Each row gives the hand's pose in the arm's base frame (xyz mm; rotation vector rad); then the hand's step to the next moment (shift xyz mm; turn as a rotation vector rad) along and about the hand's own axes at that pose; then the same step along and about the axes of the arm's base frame.
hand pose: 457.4 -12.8 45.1 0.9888 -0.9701 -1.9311
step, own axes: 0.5 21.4 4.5 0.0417 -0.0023 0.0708
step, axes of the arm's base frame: 1.7 -8.5 20.1 -0.0795 -0.0146 0.0149
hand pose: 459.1 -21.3 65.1 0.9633 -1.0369 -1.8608
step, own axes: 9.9 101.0 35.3 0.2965 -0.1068 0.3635
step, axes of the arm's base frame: -8.3 -34.5 101.4 -0.4667 -0.1136 -0.0278
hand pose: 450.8 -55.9 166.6 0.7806 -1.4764 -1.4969
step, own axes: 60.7 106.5 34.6 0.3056 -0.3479 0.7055
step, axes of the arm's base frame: -40.7 -30.4 116.8 -0.8120 0.0095 -0.2298
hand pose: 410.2 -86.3 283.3 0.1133 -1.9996 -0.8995
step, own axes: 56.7 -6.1 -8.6 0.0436 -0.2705 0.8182
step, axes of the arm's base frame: -27.9 -32.2 38.9 -0.7269 0.2345 -0.4014
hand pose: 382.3 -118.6 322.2 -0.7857 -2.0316 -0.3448
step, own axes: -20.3 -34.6 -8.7 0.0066 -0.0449 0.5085
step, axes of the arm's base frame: -8.8 -38.8 -10.1 -0.3638 0.2311 -0.2736
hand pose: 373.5 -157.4 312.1 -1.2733 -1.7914 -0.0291
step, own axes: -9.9 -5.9 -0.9 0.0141 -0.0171 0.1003
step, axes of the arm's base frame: -3.4 -10.5 -3.5 -0.0787 0.0512 -0.0416
